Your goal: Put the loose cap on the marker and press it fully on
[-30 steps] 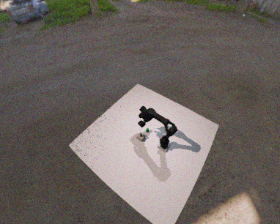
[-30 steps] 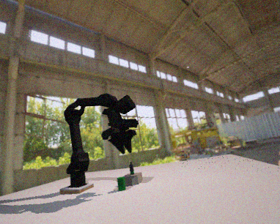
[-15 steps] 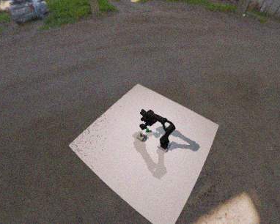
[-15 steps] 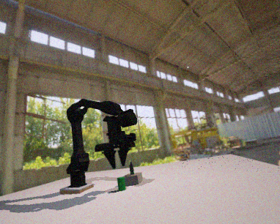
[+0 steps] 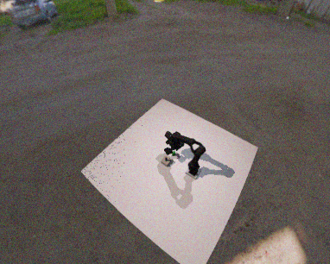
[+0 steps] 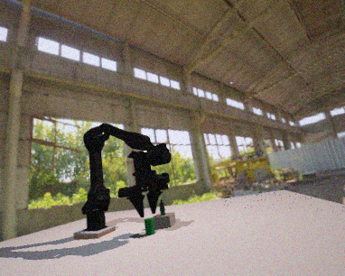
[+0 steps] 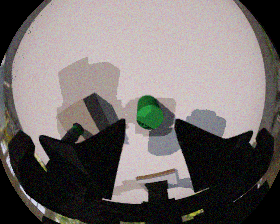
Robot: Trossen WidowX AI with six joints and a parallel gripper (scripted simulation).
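Now: the green cap 3 cm below my gripper tip. Also, from my gripper tip: grey holder block: 11 cm to the left, 4 cm below.
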